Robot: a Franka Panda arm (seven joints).
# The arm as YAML. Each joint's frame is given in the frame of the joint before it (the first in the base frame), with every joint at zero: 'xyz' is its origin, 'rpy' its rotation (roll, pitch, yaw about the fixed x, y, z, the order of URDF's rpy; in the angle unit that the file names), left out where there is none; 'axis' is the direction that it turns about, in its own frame. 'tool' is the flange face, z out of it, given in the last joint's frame.
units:
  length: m
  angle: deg
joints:
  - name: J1
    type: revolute
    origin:
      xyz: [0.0, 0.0, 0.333]
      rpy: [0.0, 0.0, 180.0]
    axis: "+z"
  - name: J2
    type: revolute
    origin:
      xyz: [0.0, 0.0, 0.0]
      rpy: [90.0, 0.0, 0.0]
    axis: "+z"
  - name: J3
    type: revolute
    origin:
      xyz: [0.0, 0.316, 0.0]
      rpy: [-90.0, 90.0, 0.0]
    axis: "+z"
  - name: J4
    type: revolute
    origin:
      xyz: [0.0, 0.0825, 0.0]
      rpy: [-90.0, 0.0, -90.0]
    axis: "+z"
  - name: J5
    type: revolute
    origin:
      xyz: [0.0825, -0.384, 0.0]
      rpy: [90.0, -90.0, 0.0]
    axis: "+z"
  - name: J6
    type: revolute
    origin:
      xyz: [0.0, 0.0, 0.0]
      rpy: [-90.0, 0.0, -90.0]
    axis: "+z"
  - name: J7
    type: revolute
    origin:
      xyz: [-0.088, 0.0, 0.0]
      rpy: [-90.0, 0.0, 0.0]
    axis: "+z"
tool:
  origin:
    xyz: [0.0, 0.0, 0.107]
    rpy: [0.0, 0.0, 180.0]
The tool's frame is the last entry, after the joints.
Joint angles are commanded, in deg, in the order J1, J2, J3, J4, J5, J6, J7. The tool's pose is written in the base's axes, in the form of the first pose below.
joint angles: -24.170, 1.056, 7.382, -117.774, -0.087, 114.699, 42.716
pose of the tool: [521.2 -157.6 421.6], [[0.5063 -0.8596 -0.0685], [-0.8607 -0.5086 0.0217], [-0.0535 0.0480 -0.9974]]
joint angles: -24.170, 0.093, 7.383, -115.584, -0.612, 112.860, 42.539
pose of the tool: [523.9 -158.8 445.6], [[0.5132 -0.8568 -0.0498], [-0.8578 -0.5140 0.0050], [-0.0298 0.0402 -0.9987]]
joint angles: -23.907, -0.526, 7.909, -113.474, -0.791, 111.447, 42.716
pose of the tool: [529.0 -152.5 466.7], [[0.5236 -0.8515 -0.0291], [-0.8519 -0.5237 -0.0063], [-0.0099 0.0281 -0.9996]]
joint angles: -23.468, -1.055, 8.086, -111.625, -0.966, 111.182, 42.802
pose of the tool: [534.3 -147.8 486.6], [[0.5322 -0.8466 0.0053], [-0.8464 -0.5322 -0.0205], [0.0201 0.0064 -0.9998]]
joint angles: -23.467, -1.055, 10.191, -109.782, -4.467, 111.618, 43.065
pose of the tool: [544.2 -133.2 502.9], [[0.5751 -0.8175 0.0323], [-0.8133 -0.5755 -0.0854], [0.0884 0.0228 -0.9958]]
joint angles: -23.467, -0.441, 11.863, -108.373, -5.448, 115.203, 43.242
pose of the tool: [559.0 -120.2 515.1], [[0.5958 -0.7959 0.1075], [-0.7883 -0.6052 -0.1114], [0.1537 -0.0183 -0.9880]]
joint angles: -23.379, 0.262, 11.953, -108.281, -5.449, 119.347, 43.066
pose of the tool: [568.3 -119.9 516.4], [[0.5951 -0.7857 0.1688], [-0.7793 -0.6155 -0.1176], [0.1963 -0.0616 -0.9786]]
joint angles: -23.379, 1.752, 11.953, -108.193, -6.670, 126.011, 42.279
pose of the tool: [582.5 -123.1 515.0], [[0.5991 -0.7586 0.2563], [-0.7531 -0.6425 -0.1415], [0.2720 -0.1082 -0.9562]]
